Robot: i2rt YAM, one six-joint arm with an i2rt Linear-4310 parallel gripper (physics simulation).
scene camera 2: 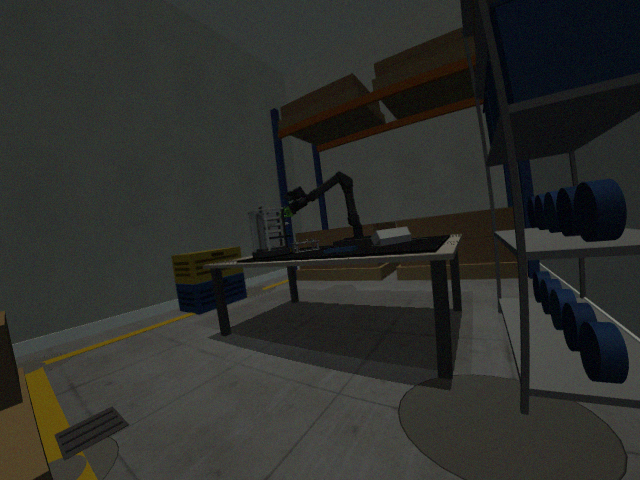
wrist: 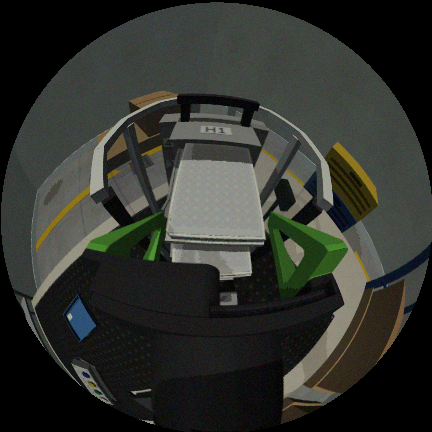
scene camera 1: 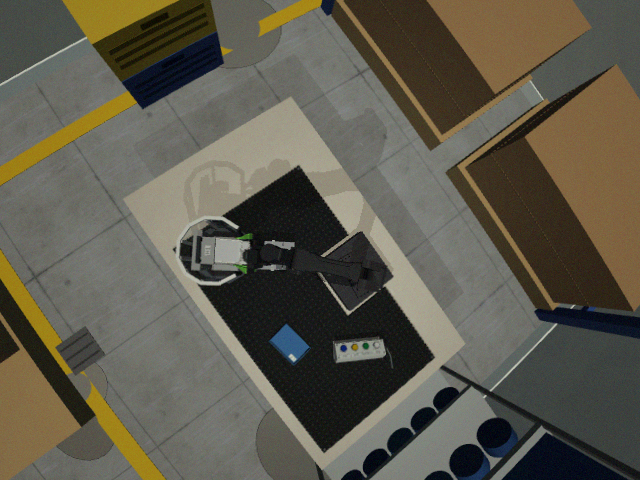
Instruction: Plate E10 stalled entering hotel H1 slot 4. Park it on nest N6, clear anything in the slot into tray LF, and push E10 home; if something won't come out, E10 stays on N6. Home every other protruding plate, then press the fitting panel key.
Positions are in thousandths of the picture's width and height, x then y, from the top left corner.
A plate rack (scene camera 1: 305, 516) is 113 cm from the lens. A grey button box (scene camera 1: 582, 724): 142 cm from the lens. A blue pad (scene camera 1: 446, 709): 140 cm from the lens. The marked spots on the plate rack and the blue pad are 58 cm apart.
